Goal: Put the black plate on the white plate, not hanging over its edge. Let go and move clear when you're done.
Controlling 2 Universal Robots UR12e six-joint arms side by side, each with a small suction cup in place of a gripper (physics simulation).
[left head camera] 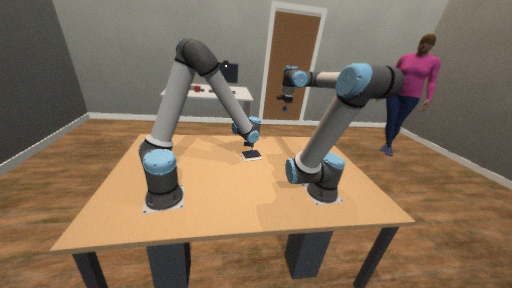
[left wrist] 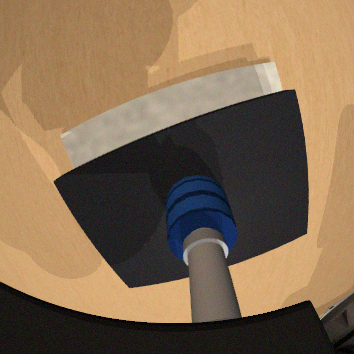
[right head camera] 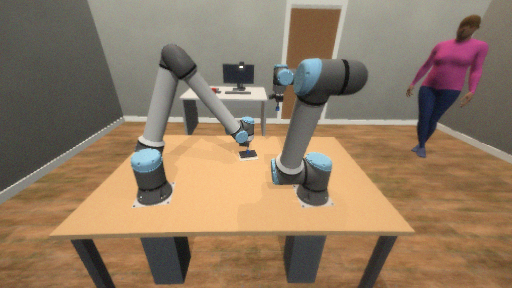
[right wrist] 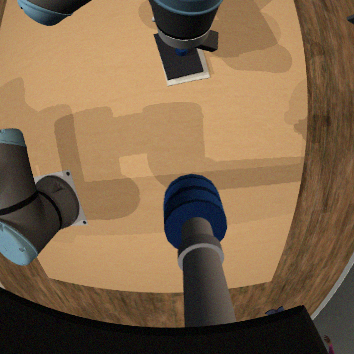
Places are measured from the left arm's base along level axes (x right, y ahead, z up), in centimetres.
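Pixels of known places: left hand, tool point: [left head camera: 251,154] [left wrist: 193,193] [right head camera: 247,154] [right wrist: 180,51]; right hand, tool point: [left head camera: 284,110] [right head camera: 277,110] [right wrist: 190,200]; left arm's base, link origin: [left head camera: 165,197] [right head camera: 155,193]; right arm's base, link origin: [left head camera: 321,192] [left wrist: 342,307] [right head camera: 312,194] [right wrist: 56,200].
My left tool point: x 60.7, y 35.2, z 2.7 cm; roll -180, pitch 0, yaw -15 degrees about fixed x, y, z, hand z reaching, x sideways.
Ahead of a thing's pixels: the offset from my left tool point to its top centre. Level surfaces: height alone.
The black plate @[dx -0.1, dy -0.8, dz +1.1 cm] [left head camera: 251,154] [right head camera: 248,154] [left wrist: 260,165] [right wrist: 184,66] is on my left suction cup [left head camera: 252,150] [right head camera: 248,150] [left wrist: 201,210] [right wrist: 181,51], which touches its upper face. The plate is level and lies over the white plate @[dx +0.1, dy +0.3, dz -2.2 cm] [left head camera: 252,159] [right head camera: 248,158] [left wrist: 165,110] [right wrist: 192,80], turned nearly the same way. In the left wrist view a strip of white shows along the black plate's upper edge. Whether the two plates touch is hard to tell. My right suction cup [left head camera: 284,108] [right head camera: 277,108] [right wrist: 195,210] is empty and high above the table.
Both arms stand on the wooden table @[dz -2.7 cm] [left head camera: 215,210] [right head camera: 215,210]. The right arm's elbow [left head camera: 372,85] [right head camera: 330,77] is raised at the right. Behind are a white desk [left head camera: 242,93] [right head camera: 257,93] with a monitor and a red object, and a person [left head camera: 417,75] [right head camera: 455,65] at the right.
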